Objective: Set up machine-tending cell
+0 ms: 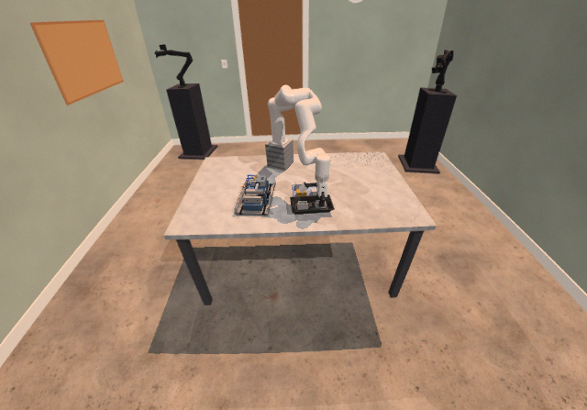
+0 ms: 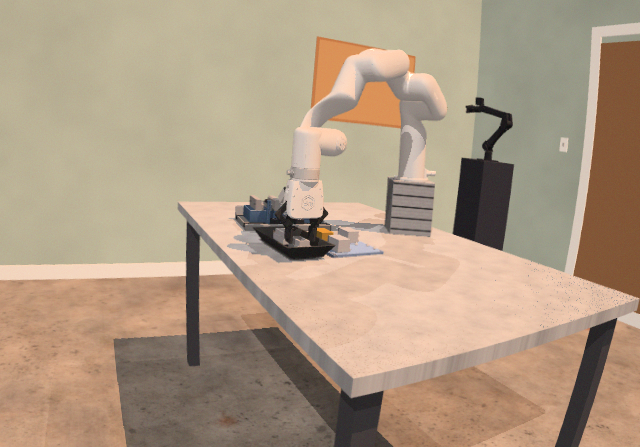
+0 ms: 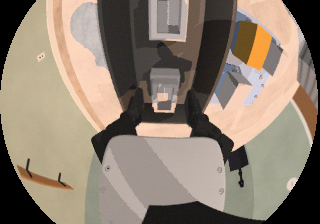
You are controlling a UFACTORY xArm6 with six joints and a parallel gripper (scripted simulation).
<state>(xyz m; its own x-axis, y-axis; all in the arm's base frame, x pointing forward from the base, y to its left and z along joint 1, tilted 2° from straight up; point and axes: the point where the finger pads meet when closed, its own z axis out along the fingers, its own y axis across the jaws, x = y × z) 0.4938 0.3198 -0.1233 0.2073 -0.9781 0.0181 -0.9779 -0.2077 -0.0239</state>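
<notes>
Right now my hand is 120 mm to the left of the brass blank, 100 mm past it and 30 mm above it. The rest, counted from my hand: blue vise (390 mm to the right, 40 mm behind, 20 mm below).
</notes>
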